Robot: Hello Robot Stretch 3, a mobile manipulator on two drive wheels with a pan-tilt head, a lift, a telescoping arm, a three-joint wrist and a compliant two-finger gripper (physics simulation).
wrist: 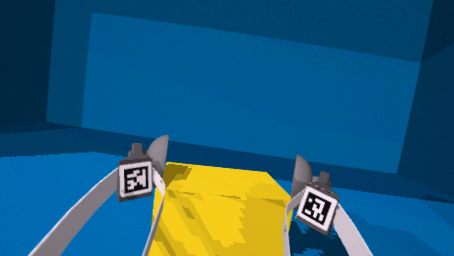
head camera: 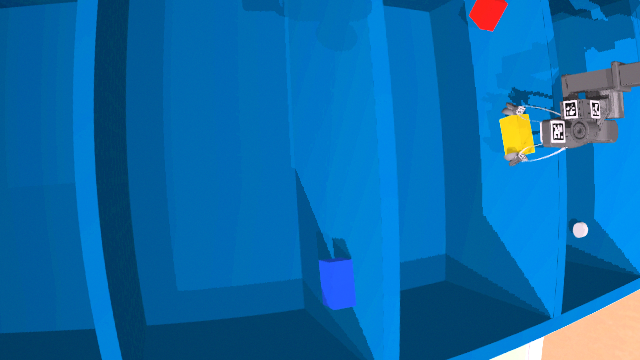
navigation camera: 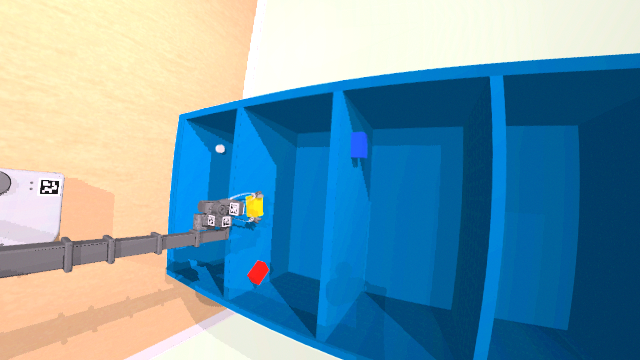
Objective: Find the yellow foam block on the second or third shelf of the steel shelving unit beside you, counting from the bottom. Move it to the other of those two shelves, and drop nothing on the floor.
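Frame: origin at the robot's base, x back, y right, z up, level; metres.
Seen in the pictures: gripper, fingertip midpoint: (head camera: 504,134) (navigation camera: 261,207).
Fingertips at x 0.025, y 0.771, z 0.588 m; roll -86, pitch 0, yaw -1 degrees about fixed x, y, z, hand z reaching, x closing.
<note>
Offsets run from my fingertips to a thing's top centre. "spot": to the spot under its first point. Level surfaces: height alone.
The blue shelving unit (navigation camera: 410,74) appears sideways in the head and navigation views. My gripper (head camera: 513,134) (navigation camera: 257,207) (wrist: 228,163) is shut on the yellow foam block @(dx -0.003, dy -0.012, dz -0.009 m) (head camera: 518,135) (navigation camera: 254,206) (wrist: 220,220), with one fingertip at each side. The block is inside the second compartment from the bottom, low over the second shelf @(dz -0.054 m) (head camera: 520,200) (navigation camera: 252,160) (wrist: 60,190). Whether its underside touches the shelf cannot be told. The third shelf @(spot: dx -0.107, dy -0.121, dz +0.383 m) (head camera: 391,200) (navigation camera: 330,200) is above it. The block's lower part is cut off in the wrist view.
A red block @(dx +0.322, dy +0.046, dz -0.009 m) (head camera: 488,14) (navigation camera: 258,272) lies on the second shelf, to one side of the gripper. A blue block @(dx -0.274, dy +0.022, dz +0.448 m) (head camera: 338,284) (navigation camera: 359,145) stands on the third shelf near a side wall. A small white object @(dx -0.311, dy +0.123, dz -0.488 m) (head camera: 580,230) (navigation camera: 220,148) is on the bottom shelf. The arm (navigation camera: 110,249) reaches in over the wooden floor.
</note>
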